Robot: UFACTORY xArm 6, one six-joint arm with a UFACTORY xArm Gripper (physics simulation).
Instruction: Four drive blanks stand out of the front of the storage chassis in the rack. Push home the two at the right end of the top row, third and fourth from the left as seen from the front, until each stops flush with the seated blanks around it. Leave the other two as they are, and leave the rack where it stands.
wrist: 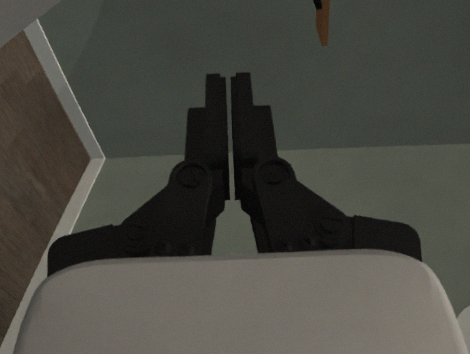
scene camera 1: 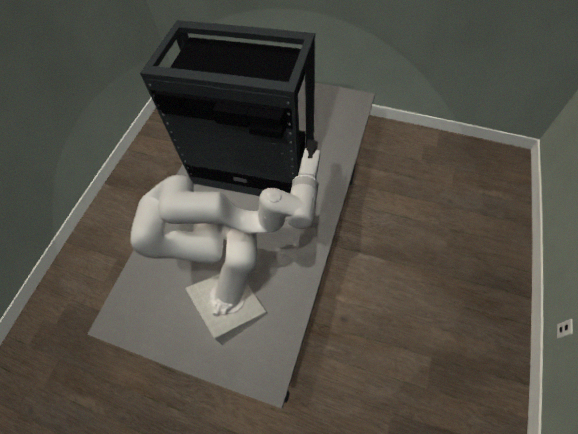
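Where they show: gripper, fingertip midpoint: (wrist: 228,101) (scene camera 1: 312,142); arm's base, link origin: (scene camera 1: 227,298).
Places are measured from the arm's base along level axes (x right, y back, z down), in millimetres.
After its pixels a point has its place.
The black rack (scene camera 1: 220,82) @[x -73, y -493, z -545 mm] stands at the back of the table. Dark shapes (scene camera 1: 250,114) @[x 28, y -443, z -479 mm] show high on its front, but the four drive blanks cannot be told apart in the dim light, nor how far each stands out. My gripper (scene camera 1: 312,143) @[x 222, y -435, z -404 mm] (wrist: 228,101) @[x 222, y -435, z -404 mm] is shut and empty, its fingertips nearly together. In the scene view it appears close to the right side of the rack, past the lower part of the front right post; whether it touches cannot be told. The rack's front and the blanks do not show in the wrist view.
The arm stands on a pale square base plate (scene camera 1: 220,330) @[x 22, y 120, z -33 mm] on the grey table (scene camera 1: 165,320) @[x -226, y 118, z 75 mm]. Its folded links are in front of the rack. The table's right edge runs near the wrist. An orange-brown piece (wrist: 323,27) shows at the top of the wrist view, against the wall.
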